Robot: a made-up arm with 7 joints.
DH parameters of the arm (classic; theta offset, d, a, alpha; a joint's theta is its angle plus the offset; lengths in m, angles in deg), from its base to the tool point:
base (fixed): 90 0.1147 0 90
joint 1: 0 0.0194 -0.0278 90
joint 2: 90 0.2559 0.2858 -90
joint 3: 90 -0.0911 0.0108 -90
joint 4: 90 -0.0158 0.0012 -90
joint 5: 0 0.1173 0.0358 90
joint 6: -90 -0.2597 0.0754 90
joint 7: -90 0.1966 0.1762 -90
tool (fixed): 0 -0.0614 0 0
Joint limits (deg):
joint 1: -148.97..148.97
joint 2: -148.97..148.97
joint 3: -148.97..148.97
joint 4: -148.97..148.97
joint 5: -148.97..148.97
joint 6: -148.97..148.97
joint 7: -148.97..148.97
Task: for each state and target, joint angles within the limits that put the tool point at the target. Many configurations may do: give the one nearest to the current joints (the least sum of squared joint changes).
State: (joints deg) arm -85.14 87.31 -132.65 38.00 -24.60 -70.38 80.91
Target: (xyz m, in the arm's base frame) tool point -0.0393 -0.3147 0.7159
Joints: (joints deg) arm -128.28 66.45 -117.13 46.83 -10.66 -53.47 97.89
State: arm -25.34 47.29 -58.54 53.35 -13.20 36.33 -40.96
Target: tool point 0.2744 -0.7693 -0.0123
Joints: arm -36.13 61.12 -53.56 55.10 -9.05 32.28 -31.73
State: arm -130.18 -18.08 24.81 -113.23 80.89 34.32 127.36
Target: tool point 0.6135 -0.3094 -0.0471
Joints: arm -104.34 -21.03 40.34 -119.79 70.68 63.34 108.67
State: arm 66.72 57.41 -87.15 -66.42 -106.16 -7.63 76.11
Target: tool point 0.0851 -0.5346 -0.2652
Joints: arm 32.13 84.62 -68.90 -81.67 -123.33 8.54 75.52
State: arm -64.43 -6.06 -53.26 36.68 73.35 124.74 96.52
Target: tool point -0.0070 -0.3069 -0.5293
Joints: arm -41.89 -31.66 -86.78 26.17 26.77 132.21 106.95
